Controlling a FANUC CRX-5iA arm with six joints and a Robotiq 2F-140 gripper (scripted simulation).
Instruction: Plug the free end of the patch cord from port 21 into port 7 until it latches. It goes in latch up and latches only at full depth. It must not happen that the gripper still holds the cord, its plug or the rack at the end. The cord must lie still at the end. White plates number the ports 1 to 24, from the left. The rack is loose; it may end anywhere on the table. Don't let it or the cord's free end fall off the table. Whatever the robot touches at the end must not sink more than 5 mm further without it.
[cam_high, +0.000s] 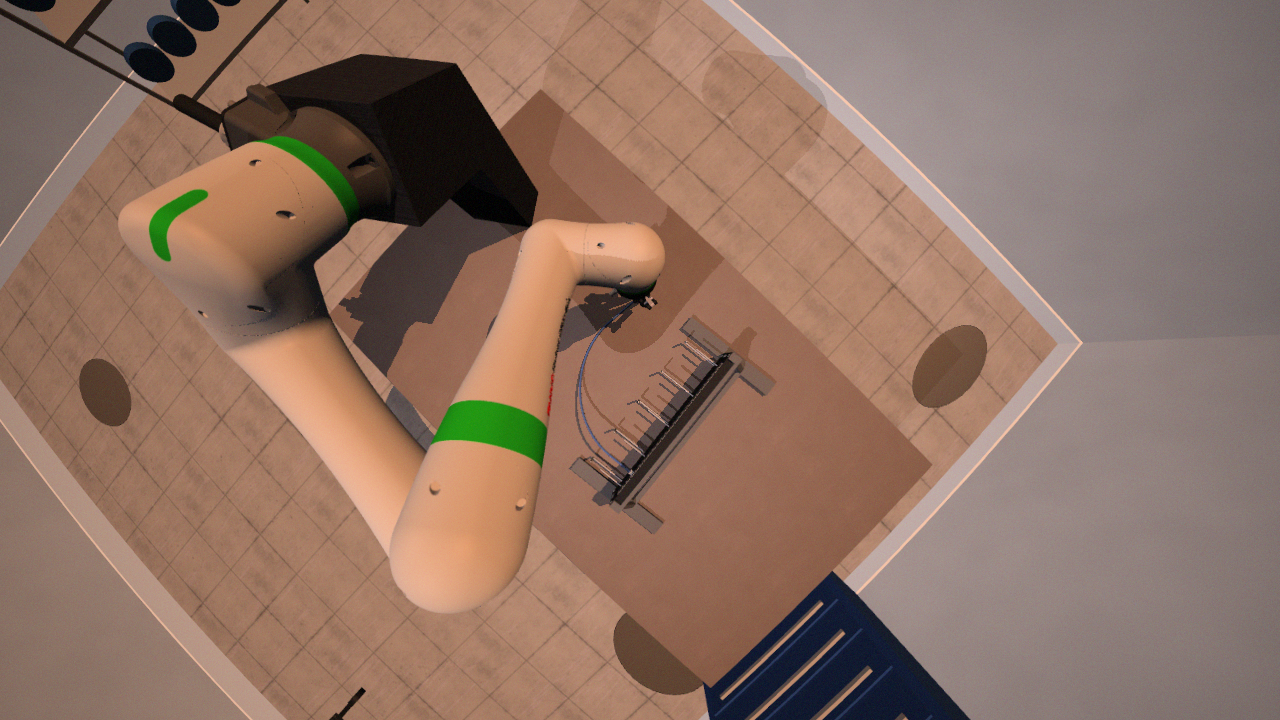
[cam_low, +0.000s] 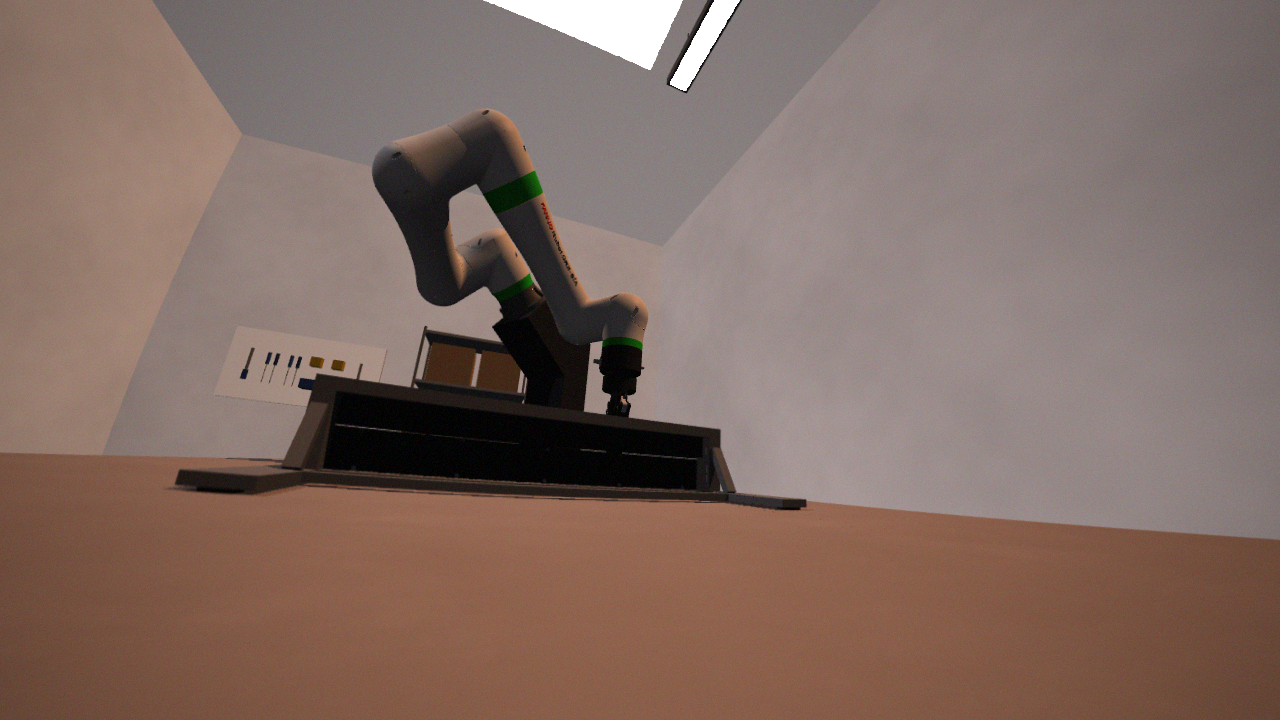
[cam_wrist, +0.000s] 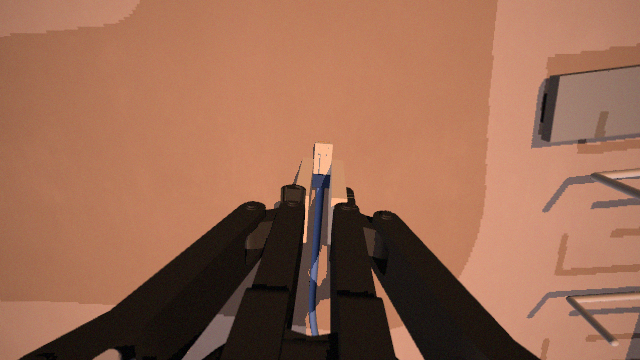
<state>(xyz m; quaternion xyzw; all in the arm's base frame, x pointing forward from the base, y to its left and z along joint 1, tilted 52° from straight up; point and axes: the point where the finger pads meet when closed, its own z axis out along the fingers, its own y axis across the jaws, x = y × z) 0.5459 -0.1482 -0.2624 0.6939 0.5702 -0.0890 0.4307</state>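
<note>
Right now the plug is 3 cm below my hand, 1 cm to the left of it and 1 cm ahead of it.
</note>
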